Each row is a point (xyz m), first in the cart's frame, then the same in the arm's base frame.
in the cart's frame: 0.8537 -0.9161 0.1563
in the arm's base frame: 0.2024 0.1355 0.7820
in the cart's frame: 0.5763 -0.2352 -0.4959
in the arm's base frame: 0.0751 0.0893 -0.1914
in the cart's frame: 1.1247 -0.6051 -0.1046
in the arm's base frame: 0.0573 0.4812 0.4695
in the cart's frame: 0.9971 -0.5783 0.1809
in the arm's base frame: -0.1066 0.2724 0.6370
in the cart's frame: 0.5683 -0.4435 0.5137
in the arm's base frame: -0.3345 -0.2348 0.6973
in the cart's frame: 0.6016 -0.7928 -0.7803
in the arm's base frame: 0.6815 0.1876 -0.0687
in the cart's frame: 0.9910 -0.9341 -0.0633
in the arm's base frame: 0.3199 0.3333 0.6619
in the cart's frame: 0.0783 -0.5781 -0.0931
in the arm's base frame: 0.2021 -0.5168 0.1885
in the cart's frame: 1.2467 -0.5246 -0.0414
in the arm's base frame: -0.0637 0.5796 0.5014
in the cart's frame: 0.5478 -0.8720 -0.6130
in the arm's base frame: 0.6582 0.0829 0.0915
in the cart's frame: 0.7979 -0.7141 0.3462
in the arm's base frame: -0.0593 0.0287 0.7913
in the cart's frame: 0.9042 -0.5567 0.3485
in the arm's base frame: -0.2046 0.1329 0.7271
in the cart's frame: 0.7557 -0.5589 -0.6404
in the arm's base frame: 0.3881 0.2967 -0.0614
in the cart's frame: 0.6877 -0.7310 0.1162
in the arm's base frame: 0.1042 -0.0055 0.5979
